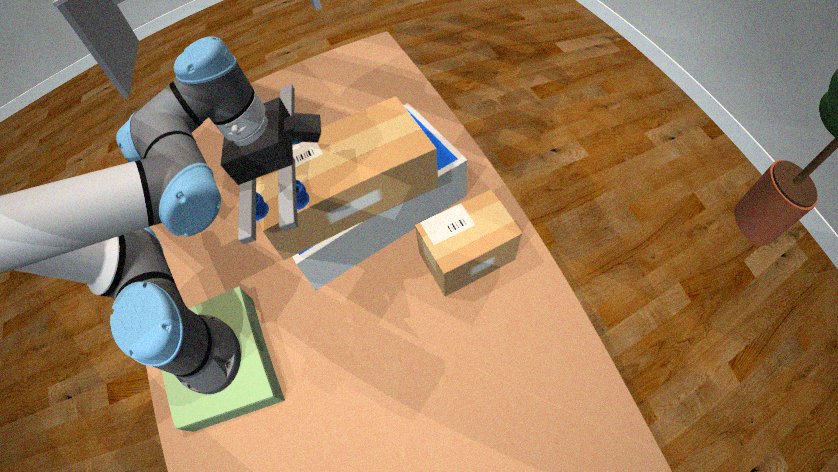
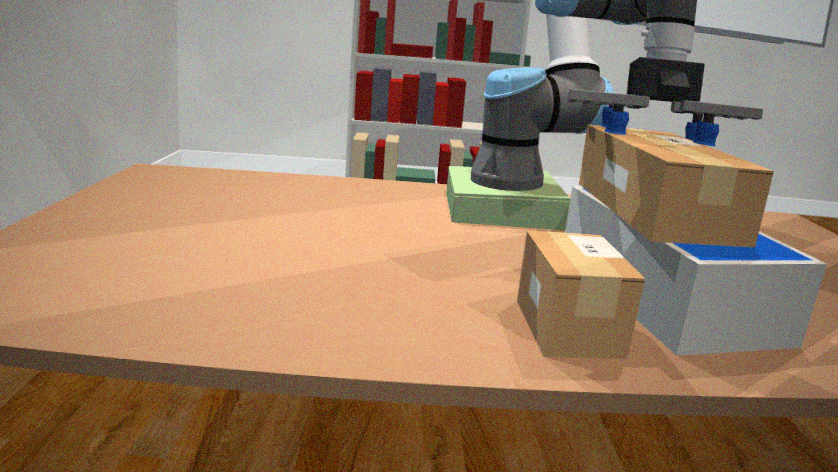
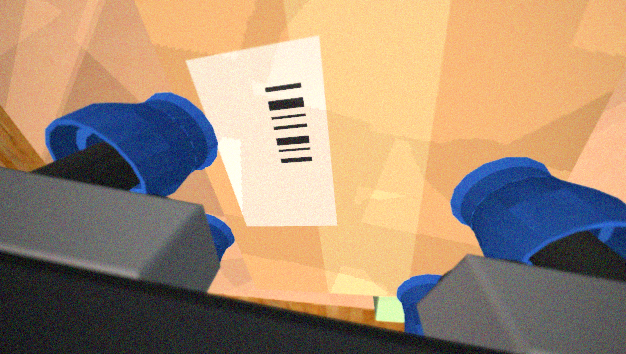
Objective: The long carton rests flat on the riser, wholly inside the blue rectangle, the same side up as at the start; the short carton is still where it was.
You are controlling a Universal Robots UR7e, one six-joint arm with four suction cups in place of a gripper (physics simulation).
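Places are measured from the arm's base along level axes (x down, y back, z left), in centimetres.
Pixels of known places: end effector, tool point: (image 2: pixel 656 139) (image 3: pixel 320 214); arm's base, origin of the base link: (image 1: pixel 207 355) (image 2: pixel 506 181).
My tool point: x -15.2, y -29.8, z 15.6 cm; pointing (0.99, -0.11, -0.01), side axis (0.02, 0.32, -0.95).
For each thing: its top centre in the pictures, then the offset to it from my tool point. Level surfaces: height alone.
- long carton, middle of its top: (image 2: pixel 668 144) (image 1: pixel 332 156) dx -0.6, dy -8.9, dz -2.8 cm
- grey riser, middle of its top: (image 2: pixel 683 219) (image 1: pixel 356 172) dx +9.7, dy -12.5, dz -0.1 cm
- blue rectangle, middle of its top: (image 2: pixel 683 219) (image 1: pixel 356 172) dx +9.7, dy -12.5, dz -0.1 cm
- short carton, middle of its top: (image 2: pixel 581 252) (image 1: pixel 469 228) dx +11.4, dy -23.8, dz -20.5 cm
- table, its level: dx +21.7 cm
The long carton (image 1: pixel 375 146) (image 2: pixel 709 193) (image 3: pixel 430 65) lies label side up on the grey riser (image 1: pixel 381 231) (image 2: pixel 750 304), slightly skewed. It reaches past the blue rectangle (image 1: pixel 440 153) (image 2: pixel 785 252) at the robot's end and crosses the rim on the short carton's side; blue shows at the far end. My gripper (image 1: pixel 279 175) (image 2: pixel 659 126) (image 3: pixel 325 190) is open, its suction off. Its cups are close over the carton's robot-side end, around the label; whether they touch is unclear. The short carton (image 1: pixel 469 246) (image 2: pixel 586 304) stands apart on the table, label up.
The green base block (image 1: pixel 234 404) (image 2: pixel 510 211) (image 3: pixel 390 310) carries the arm on the table (image 1: pixel 498 381) (image 2: pixel 234 293). A bookshelf (image 2: pixel 353 87) stands behind the table. A plant pot (image 1: pixel 768 205) stands on the floor.
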